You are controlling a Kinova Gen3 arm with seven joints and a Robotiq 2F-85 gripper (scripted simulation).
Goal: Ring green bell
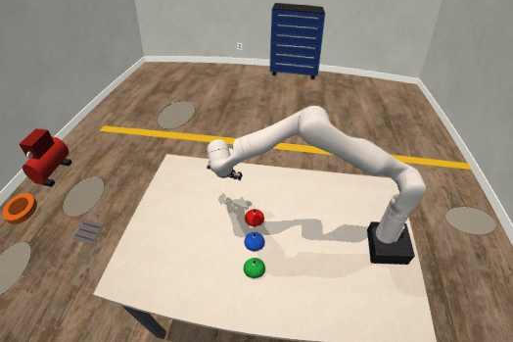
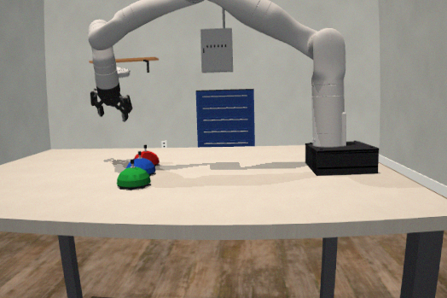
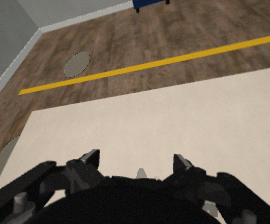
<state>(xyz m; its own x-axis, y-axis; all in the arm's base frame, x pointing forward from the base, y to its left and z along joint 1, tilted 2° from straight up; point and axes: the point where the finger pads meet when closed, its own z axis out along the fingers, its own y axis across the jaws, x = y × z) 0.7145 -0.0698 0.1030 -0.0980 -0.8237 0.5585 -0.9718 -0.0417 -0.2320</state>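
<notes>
Now: hand 32 cm to the right of the green bell, 22 cm past it and 11 cm above it. Round my hand: red bell: 16 cm behind, 11 cm below, 9 cm to the left; then blue bell: 20 cm to the left, 19 cm behind, 11 cm below.
</notes>
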